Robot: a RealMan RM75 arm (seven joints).
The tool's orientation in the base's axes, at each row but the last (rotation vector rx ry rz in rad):
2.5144 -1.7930 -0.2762
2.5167 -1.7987 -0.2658
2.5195 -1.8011 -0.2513
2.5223 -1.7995 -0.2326
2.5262 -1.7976 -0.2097
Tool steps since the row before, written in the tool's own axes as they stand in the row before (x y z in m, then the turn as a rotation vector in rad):
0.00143 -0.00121 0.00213 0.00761 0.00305 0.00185
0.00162 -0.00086 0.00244 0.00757 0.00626 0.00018
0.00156 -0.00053 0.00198 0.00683 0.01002 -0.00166
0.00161 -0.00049 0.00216 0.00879 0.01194 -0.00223
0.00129 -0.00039 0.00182 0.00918 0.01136 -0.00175
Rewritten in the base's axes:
0.00122 -0.00080 -0.00243 -0.00076 -0.00804 -0.00232
0.00092 -0.00107 -0.00270 -0.00351 -0.00917 -0.00026
0.00069 -0.00117 -0.00219 -0.00699 -0.00983 0.00210
0.00067 -0.00123 -0.00235 -0.00808 -0.01234 0.00268
0.00055 -0.00100 -0.00196 -0.00747 -0.01249 0.00211

